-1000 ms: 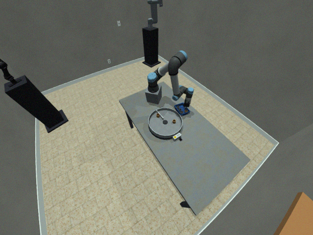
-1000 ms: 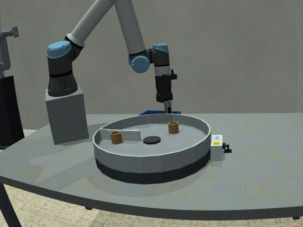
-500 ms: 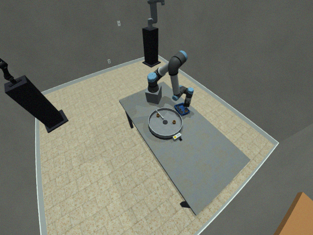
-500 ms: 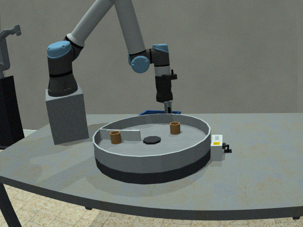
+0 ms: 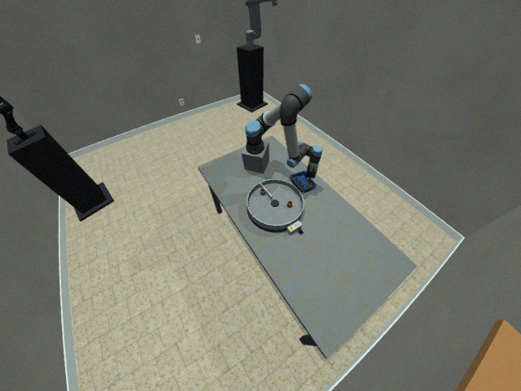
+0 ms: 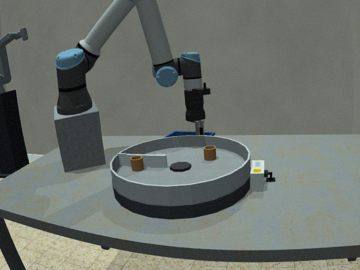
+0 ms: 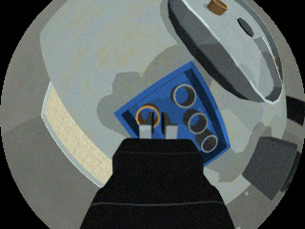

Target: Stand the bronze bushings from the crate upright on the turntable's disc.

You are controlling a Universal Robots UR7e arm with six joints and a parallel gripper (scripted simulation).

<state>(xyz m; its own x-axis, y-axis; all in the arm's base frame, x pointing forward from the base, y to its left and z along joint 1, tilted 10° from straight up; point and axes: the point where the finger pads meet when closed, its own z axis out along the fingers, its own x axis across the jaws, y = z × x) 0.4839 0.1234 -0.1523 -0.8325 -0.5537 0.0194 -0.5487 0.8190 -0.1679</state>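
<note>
My gripper is now 50 mm past the blue crate and 40 mm above it. From my hand the other things lie so: turntable disc 350 mm to the right, 60 mm behind, 10 mm below.
</note>
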